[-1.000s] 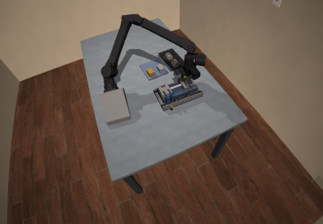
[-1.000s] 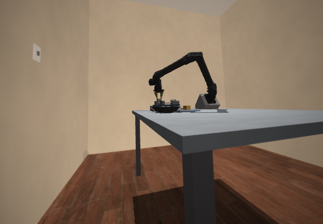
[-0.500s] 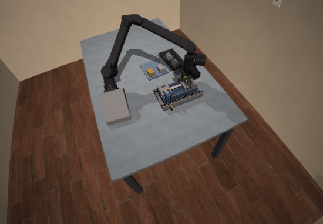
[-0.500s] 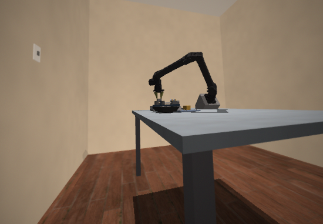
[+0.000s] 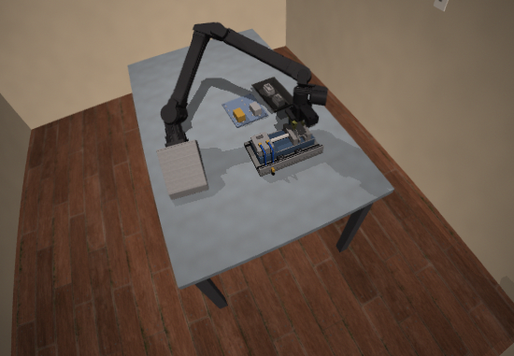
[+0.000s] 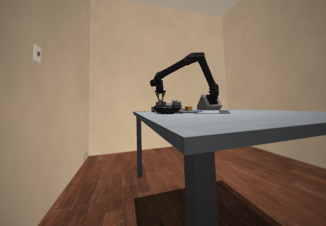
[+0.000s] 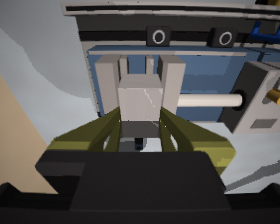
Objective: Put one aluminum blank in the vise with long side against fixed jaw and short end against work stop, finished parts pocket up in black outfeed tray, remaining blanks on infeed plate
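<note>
Now: hand 70 mm past the blue vise base and 80 mm above it. The rest, counted from my hand: yellow brass blank: 210 mm behind, 240 mm to the left, 90 mm below.
</note>
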